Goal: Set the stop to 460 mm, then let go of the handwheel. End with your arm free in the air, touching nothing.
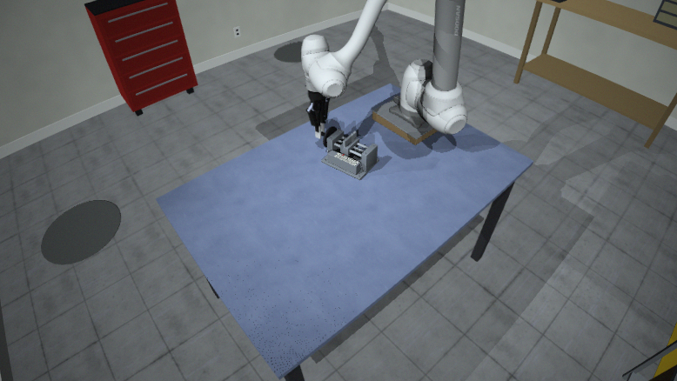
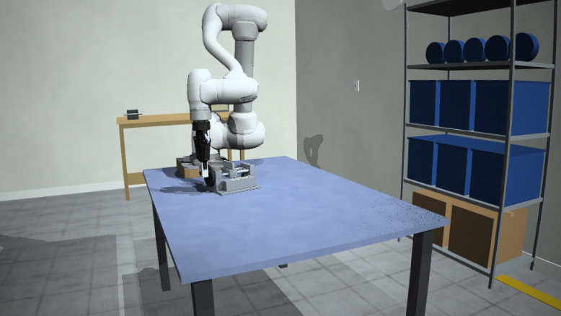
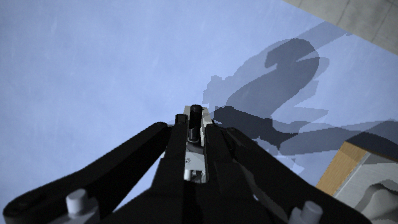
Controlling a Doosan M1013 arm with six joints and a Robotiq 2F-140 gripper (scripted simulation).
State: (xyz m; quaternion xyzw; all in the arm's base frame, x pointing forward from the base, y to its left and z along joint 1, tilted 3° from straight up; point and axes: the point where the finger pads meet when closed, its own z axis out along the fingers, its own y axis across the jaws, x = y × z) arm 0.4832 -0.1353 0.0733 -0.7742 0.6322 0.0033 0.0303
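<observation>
Now: hand 10 mm past the black handwheel, 20 mm to the right of it and 20 mm above it. The rest, counted from my hand: grey stop block: 40 mm behind, 130 mm to the left, 20 mm below.
</observation>
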